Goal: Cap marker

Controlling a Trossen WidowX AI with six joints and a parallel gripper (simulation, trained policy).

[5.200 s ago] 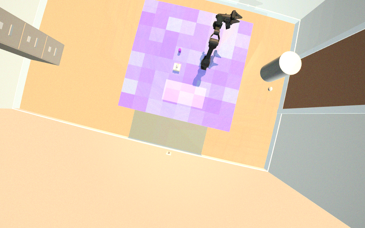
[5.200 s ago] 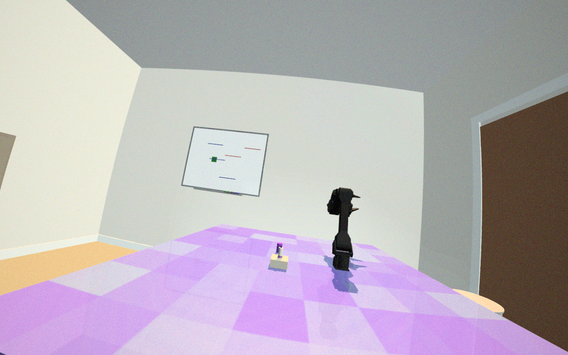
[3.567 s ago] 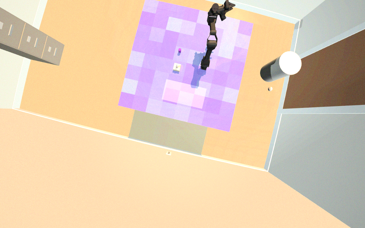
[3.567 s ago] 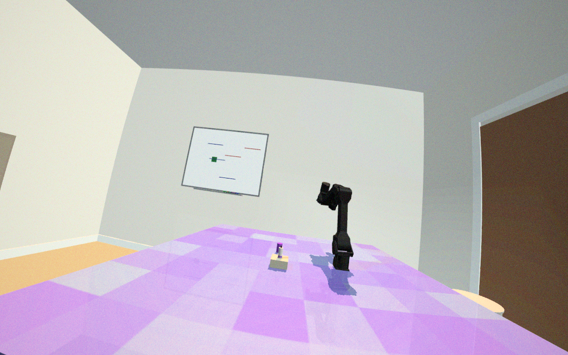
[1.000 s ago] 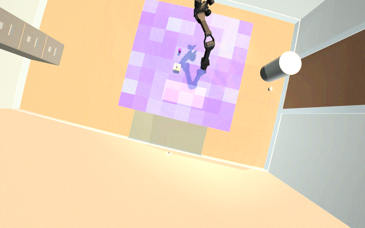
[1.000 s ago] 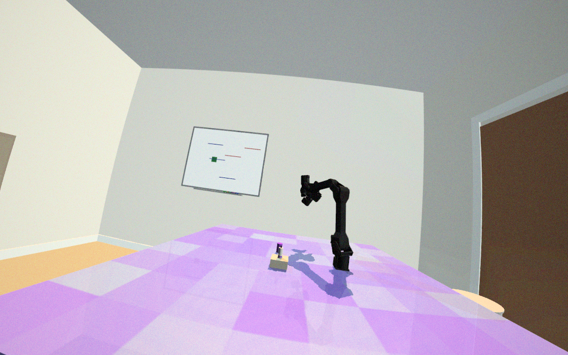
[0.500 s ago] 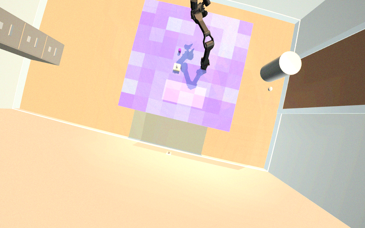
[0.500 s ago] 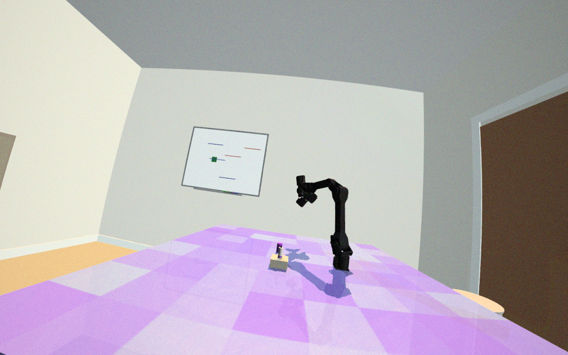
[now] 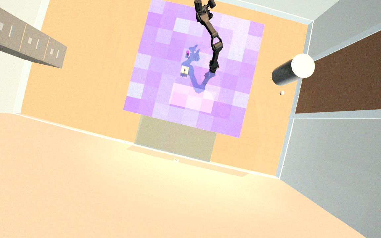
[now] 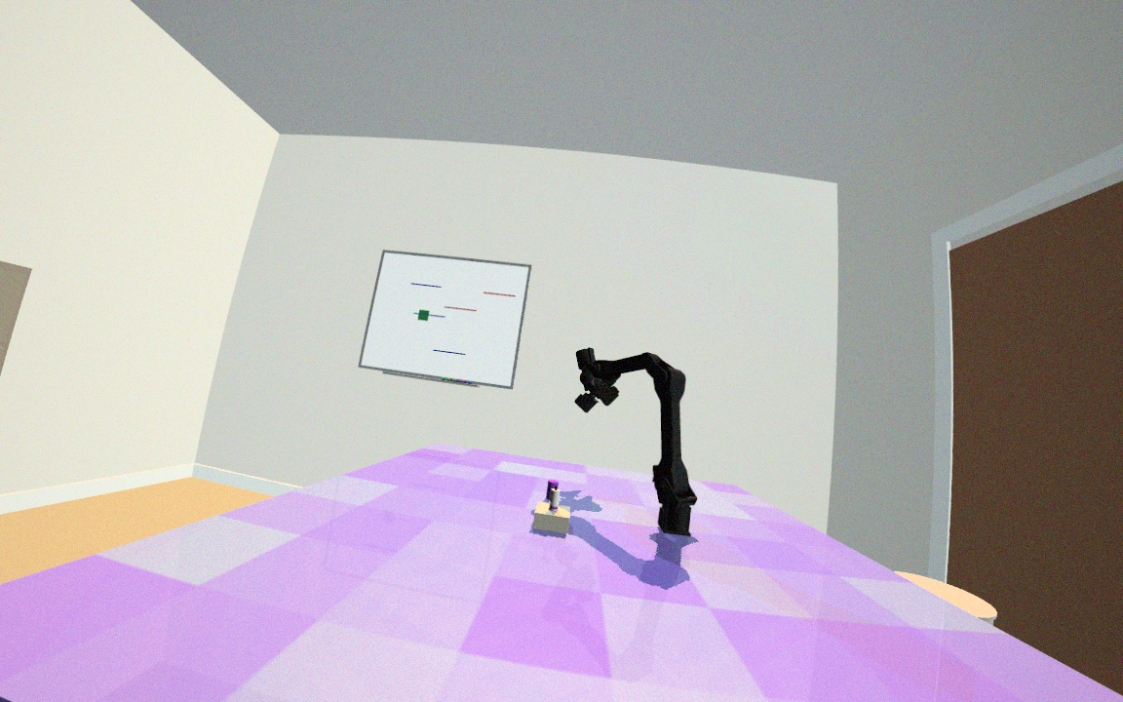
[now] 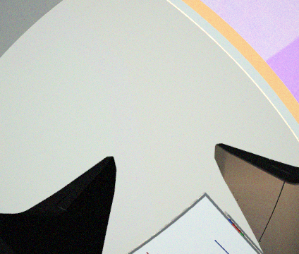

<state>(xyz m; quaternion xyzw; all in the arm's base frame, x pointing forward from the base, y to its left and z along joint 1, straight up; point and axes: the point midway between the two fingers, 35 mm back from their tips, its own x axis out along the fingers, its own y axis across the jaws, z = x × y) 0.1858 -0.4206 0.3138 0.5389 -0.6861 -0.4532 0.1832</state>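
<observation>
The purple cap lies 130 mm ahead of my gripper tip, 340 mm to the left of it and 280 mm below it. Round my gripper tip: holder block (120 mm ahead, 530 mm to the left, 290 mm below).
</observation>
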